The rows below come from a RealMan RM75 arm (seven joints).
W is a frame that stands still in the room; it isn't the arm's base.
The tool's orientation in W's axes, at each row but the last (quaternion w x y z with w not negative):
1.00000 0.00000 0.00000 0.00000
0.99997 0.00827 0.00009 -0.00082
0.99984 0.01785 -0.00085 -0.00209
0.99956 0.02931 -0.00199 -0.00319
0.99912 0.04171 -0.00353 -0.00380
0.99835 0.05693 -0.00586 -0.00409
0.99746 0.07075 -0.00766 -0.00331
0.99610 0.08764 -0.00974 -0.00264
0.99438 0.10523 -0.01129 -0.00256
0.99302 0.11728 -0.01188 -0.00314
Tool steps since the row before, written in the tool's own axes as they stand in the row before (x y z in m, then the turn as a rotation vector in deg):
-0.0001 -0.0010 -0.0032 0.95 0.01 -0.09
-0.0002 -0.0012 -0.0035 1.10 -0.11 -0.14
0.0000 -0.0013 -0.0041 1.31 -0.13 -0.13
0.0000 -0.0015 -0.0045 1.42 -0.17 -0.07
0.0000 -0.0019 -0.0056 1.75 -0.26 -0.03
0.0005 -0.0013 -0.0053 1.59 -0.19 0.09
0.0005 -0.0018 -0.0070 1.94 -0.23 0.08
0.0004 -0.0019 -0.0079 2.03 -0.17 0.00
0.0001 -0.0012 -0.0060 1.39 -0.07 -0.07
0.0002 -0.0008 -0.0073 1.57 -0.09 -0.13
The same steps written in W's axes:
-0.0001 -0.0010 -0.0032 0.95 0.01 -0.09
-0.0002 -0.0011 -0.0035 1.10 -0.11 -0.14
0.0000 -0.0012 -0.0041 1.31 -0.13 -0.13
0.0000 -0.0012 -0.0046 1.42 -0.17 -0.07
0.0000 -0.0014 -0.0057 1.75 -0.27 -0.04
0.0006 -0.0007 -0.0054 1.59 -0.21 0.09
0.0006 -0.0008 -0.0072 1.94 -0.25 0.08
0.0006 -0.0005 -0.0081 2.03 -0.18 0.01
0.0002 0.0001 -0.0061 1.39 -0.06 -0.05
0.0004 0.0009 -0.0073 1.57 -0.07 -0.11

